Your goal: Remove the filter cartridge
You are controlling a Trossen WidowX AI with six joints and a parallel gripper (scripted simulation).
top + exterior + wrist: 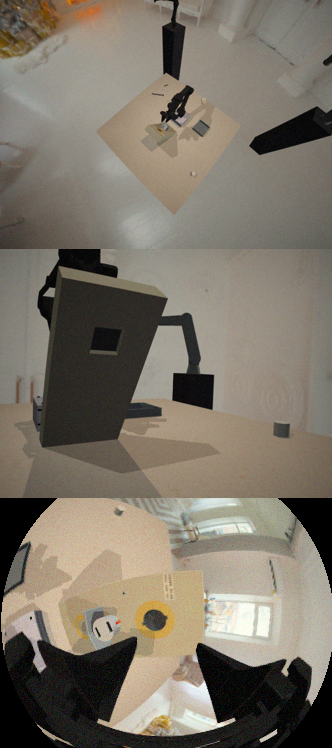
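My gripper tip is 1 cm past the round filter cartridge and 14 cm above it. Round my gripper tip: tan service panel: 3 cm ahead, 16 cm below; grey tray: 37 cm behind, 26 cm to the left, 34 cm below.
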